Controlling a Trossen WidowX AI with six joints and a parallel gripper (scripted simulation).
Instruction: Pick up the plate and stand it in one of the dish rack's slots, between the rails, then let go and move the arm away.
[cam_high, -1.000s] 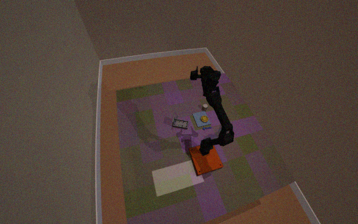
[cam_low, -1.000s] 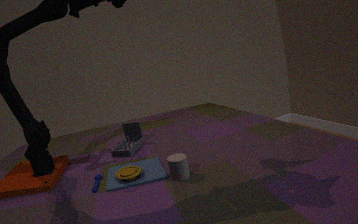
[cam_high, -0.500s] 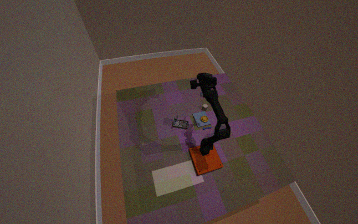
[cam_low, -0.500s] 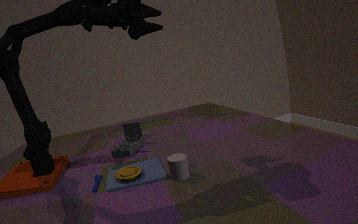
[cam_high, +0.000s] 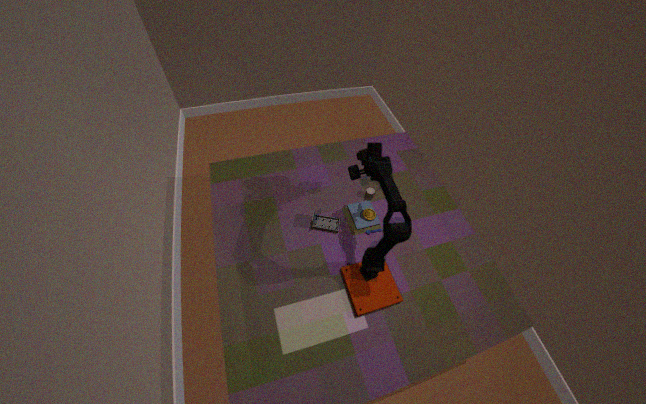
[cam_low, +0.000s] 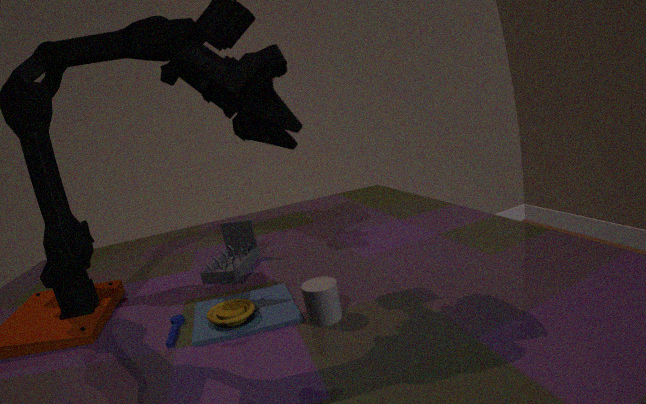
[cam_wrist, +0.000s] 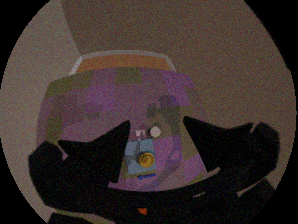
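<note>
Now: gripper tip 21 cm above the yellow plate, 14 cm past it and 1 cm to the right of it. Also, from my gripper tip: blue spoon (22 cm below, 22 cm behind, 4 cm to the left); then cup (20 cm below, 5 cm to the right, 3 cm behind); then blue mat (22 cm below, 12 cm behind, 3 cm to the left).
</note>
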